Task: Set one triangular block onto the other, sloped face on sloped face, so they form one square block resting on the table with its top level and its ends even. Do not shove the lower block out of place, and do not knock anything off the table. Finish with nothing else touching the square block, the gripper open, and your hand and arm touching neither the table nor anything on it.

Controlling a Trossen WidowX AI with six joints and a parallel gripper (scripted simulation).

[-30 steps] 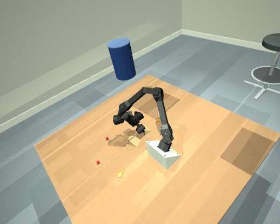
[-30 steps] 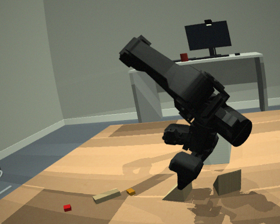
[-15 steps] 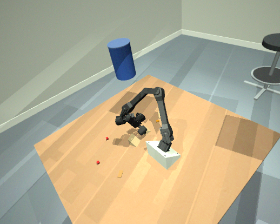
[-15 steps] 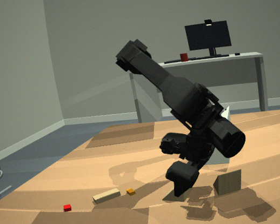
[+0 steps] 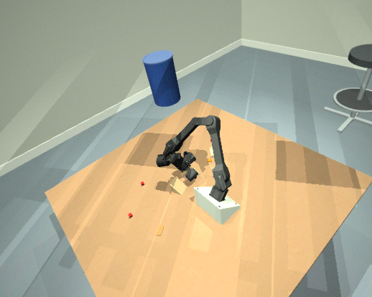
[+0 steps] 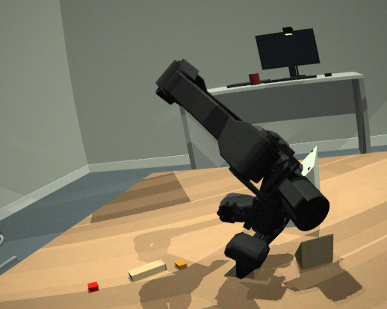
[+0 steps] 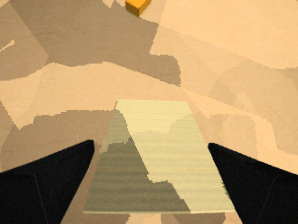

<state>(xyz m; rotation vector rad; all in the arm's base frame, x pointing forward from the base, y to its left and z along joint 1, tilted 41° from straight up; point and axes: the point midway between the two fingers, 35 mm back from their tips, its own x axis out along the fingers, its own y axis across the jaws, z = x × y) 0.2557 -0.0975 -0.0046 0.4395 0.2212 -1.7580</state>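
Right now the orange cube is 140 mm to the right of my gripper tip, 20 mm behind it and 10 mm below it. Also, from my gripper tip: red cube 300 mm to the right, 90 mm ahead, 10 mm below; pale bar 200 mm to the right, 10 mm ahead.
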